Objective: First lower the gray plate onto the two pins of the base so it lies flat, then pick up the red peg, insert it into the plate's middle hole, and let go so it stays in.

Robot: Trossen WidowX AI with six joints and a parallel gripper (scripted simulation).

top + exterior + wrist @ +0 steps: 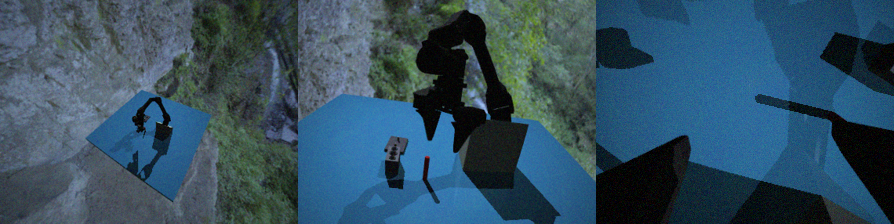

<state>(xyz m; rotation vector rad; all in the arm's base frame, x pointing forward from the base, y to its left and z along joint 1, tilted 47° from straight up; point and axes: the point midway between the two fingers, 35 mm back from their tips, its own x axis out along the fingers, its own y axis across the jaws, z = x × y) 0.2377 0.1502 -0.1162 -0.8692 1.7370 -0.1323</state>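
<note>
The gray plate lies 17 cm to the right of my gripper tip, 13 cm below it and 11 cm ahead of it. The rest, counted from my gripper tip: red peg 13 cm below, 11 cm to the right, 1 cm ahead.
</note>
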